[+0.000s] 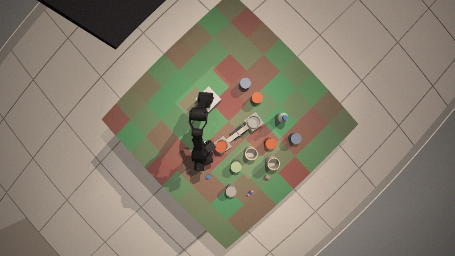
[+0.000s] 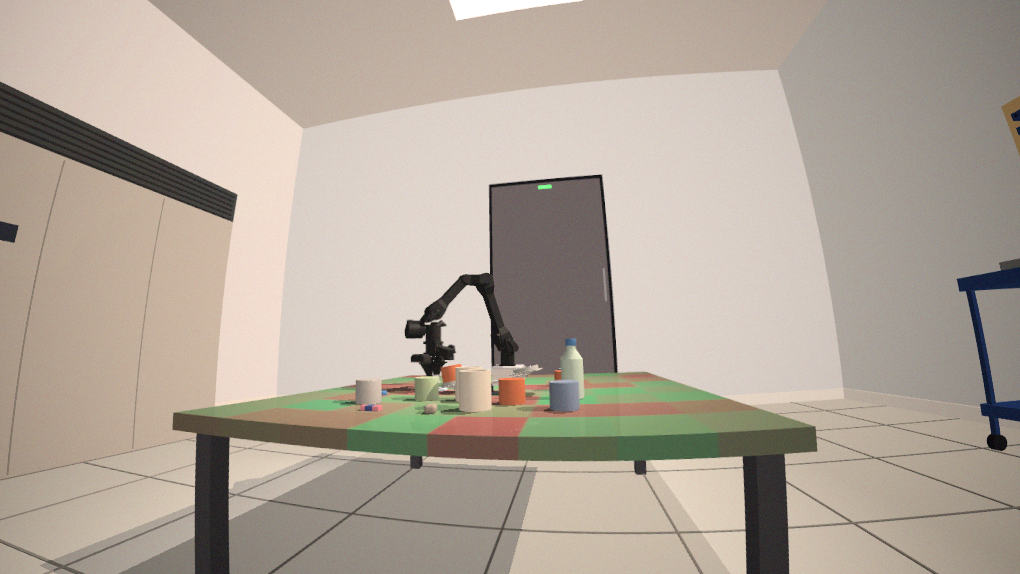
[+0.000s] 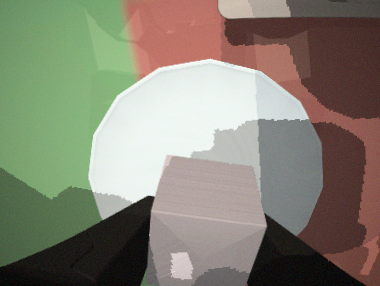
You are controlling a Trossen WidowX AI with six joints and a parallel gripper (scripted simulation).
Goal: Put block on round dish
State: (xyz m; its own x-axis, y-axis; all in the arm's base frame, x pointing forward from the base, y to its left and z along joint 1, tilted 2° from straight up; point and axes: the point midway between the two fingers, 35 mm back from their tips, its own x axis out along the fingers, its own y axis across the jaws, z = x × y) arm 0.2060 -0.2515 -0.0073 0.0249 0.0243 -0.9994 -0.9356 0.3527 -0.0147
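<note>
Right now my gripper tip is 3 cm above the round white dish. Round my gripper tip: green cylinder (25 cm ahead, 5 cm to the left); grey balance (10 cm ahead, 22 cm to the left, 1 cm above); small balance (10 cm ahead, 22 cm to the left, 1 cm below).
</note>
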